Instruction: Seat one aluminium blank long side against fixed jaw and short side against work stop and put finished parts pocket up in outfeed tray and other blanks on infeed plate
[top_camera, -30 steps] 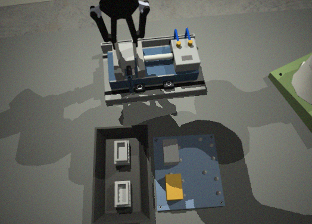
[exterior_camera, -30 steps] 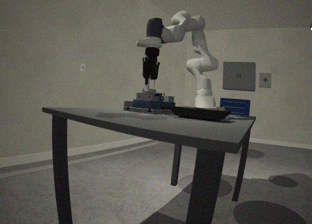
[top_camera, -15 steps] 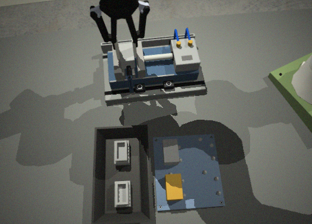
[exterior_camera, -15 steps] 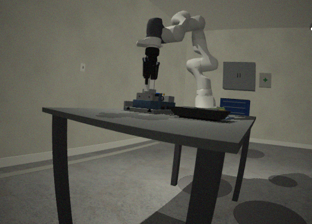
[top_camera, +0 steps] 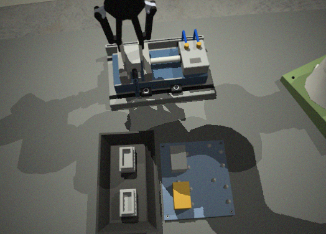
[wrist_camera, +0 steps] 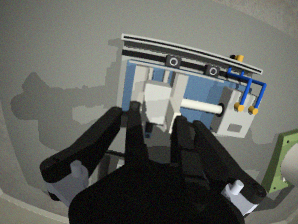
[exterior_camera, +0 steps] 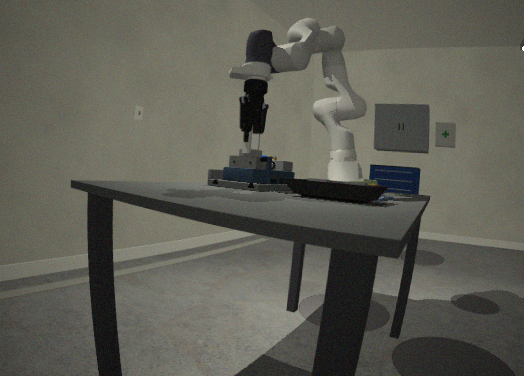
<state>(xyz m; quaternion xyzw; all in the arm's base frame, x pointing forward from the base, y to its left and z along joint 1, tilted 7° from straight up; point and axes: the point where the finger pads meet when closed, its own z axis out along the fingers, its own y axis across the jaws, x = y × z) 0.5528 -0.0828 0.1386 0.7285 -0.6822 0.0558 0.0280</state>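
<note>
Right now my hand is 3 cm short of the fixed jaw and 6 cm above it. Also, from my hand: work stop 5 cm to the left, 5 cm below; moving jaw 4 cm behind, 6 cm below; vise 7 cm behind, 10 cm below.
</note>
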